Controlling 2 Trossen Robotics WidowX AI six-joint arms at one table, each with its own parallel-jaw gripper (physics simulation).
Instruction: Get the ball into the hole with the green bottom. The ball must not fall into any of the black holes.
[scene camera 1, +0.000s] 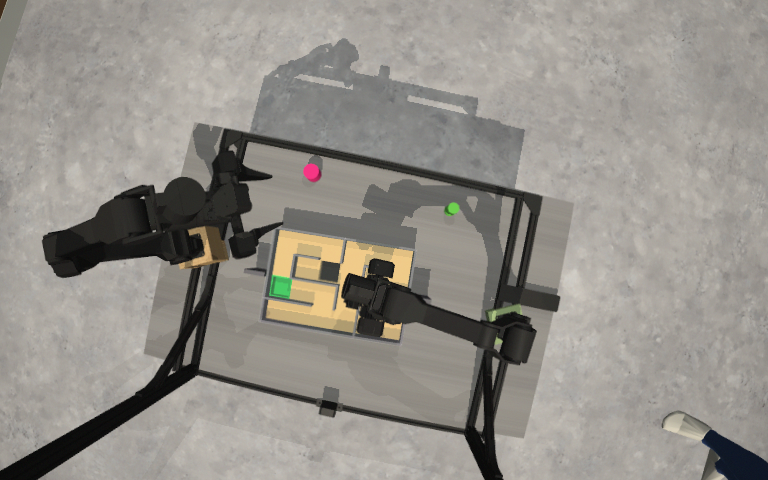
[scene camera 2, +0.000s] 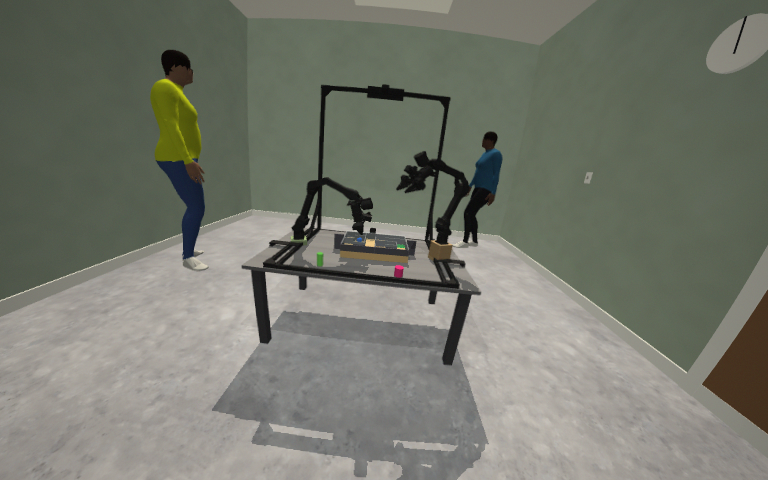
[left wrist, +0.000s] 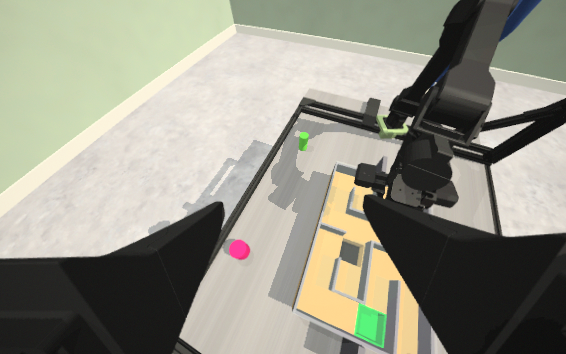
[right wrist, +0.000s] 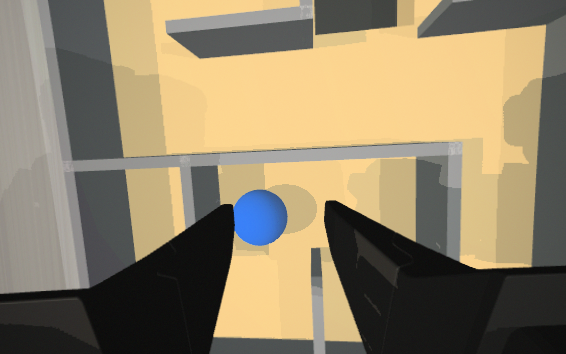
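Note:
The blue ball sits in a walled compartment of the maze box. My right gripper is partly open and holds nothing; it points down over the maze. In the right wrist view the ball shows between its fingertips, close against the left-hand one; contact is unclear. In scene camera 1 the right arm hides the ball. The green-bottomed hole is at the maze's far end. A black hole lies between. My left gripper is open and empty, raised.
Grey walls divide the maze. A wall runs along the ball's compartment in the right wrist view. A pink cylinder and a green cylinder stand on the table, apart from the maze. A black frame borders the table.

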